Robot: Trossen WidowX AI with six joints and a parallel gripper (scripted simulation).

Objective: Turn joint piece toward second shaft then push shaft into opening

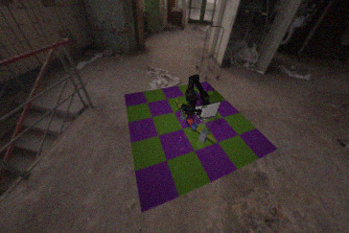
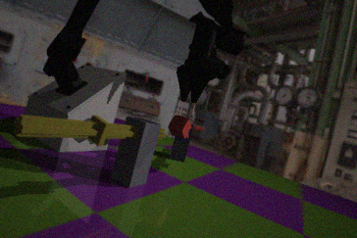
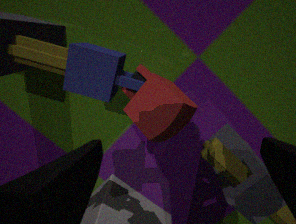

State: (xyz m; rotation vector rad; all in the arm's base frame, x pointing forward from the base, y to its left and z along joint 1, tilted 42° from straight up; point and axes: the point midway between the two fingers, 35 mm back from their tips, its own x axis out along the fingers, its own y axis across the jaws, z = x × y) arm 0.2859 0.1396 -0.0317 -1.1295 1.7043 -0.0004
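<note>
The red square joint piece lies 1 cm behind my gripper tip, 1 cm to the left of it and 7 cm below it.
</note>
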